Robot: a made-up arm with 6 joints. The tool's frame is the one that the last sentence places. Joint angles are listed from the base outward.
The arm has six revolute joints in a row. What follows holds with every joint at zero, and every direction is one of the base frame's. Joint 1 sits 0.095 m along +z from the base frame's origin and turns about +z. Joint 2 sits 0.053 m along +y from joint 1 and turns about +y. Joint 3 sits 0.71 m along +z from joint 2 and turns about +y. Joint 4 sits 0.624 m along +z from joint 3 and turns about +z. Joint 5 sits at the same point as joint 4 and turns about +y. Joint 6 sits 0.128 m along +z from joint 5 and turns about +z. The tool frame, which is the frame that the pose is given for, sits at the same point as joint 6; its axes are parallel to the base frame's.
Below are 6 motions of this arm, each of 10 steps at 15 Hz.
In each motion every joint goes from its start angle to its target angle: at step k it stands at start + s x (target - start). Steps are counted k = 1, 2, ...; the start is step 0. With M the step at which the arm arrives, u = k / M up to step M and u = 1 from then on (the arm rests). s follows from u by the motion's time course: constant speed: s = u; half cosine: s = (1 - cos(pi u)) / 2; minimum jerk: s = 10 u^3 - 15 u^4 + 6 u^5.
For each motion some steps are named. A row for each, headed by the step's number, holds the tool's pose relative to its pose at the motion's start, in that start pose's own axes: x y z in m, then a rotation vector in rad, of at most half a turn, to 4 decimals.
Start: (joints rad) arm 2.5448 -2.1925 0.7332 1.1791 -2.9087 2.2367
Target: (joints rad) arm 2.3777 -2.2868 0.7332 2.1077 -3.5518 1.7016
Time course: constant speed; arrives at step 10
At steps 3, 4, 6, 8, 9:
3: 0.0762 0.0240 0.0059 -0.1685 0.0191 -0.4260
4: 0.1033 0.0300 0.0082 -0.2155 0.0293 -0.5715
6: 0.1593 0.0379 0.0139 -0.2960 0.0585 -0.8653
8: 0.2161 0.0401 0.0213 -0.3598 0.1030 -1.1600
9: 0.2442 0.0389 0.0257 -0.3858 0.1326 -1.3064

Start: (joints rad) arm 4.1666 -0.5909 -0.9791 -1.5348 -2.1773 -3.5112
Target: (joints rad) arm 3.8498 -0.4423 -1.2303 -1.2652 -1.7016 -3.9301
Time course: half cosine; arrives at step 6
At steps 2, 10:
2: -0.0253 -0.0043 0.0814 -0.0281 -0.0544 -0.1574
10: -0.0580 0.0137 0.3193 -0.1300 -0.2569 -0.5610

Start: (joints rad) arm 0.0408 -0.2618 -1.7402 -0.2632 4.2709 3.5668
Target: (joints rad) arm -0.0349 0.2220 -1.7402 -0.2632 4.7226 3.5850
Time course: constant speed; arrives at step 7
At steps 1, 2, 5, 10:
1: 0.0319 -0.0302 -0.0066 -0.0667 -0.1110 0.0263
2: 0.0651 -0.0600 -0.0114 -0.1318 -0.2226 0.0541
5: 0.1722 -0.1455 -0.0147 -0.3167 -0.5611 0.1456
10: 0.2503 -0.1984 -0.0068 -0.4304 -0.7901 0.2125

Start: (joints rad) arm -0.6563 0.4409 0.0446 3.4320 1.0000 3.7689
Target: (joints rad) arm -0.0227 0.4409 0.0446 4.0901 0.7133 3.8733
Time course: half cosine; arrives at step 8
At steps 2, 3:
2: 0.0313 0.0255 -0.0110 0.1343 -0.0290 0.1487
3: 0.0656 0.0577 -0.0228 0.2803 -0.0571 0.3183

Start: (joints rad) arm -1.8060 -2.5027 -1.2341 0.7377 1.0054 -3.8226
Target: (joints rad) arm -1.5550 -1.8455 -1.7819 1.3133 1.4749 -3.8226
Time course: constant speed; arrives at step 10
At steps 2, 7, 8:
2: -0.0984 -0.0481 -0.0294 0.1321 -0.0589 0.0330
7: -0.3089 -0.1619 -0.1696 0.4620 -0.2012 0.1060
8: -0.3430 -0.1836 -0.2073 0.5278 -0.2280 0.1190

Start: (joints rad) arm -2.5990 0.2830 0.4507 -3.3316 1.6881 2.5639
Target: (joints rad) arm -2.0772 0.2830 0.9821 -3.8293 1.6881 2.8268
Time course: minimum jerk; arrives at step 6
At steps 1, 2, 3, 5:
1: -0.0073 0.0116 -0.0084 -0.0105 0.0123 0.0257
2: -0.0504 0.0690 -0.0464 -0.0596 0.0685 0.1598
3: -0.1478 0.1615 -0.0944 -0.1324 0.1436 0.4093
5: -0.3610 0.2802 -0.1253 -0.2261 0.2044 0.8636

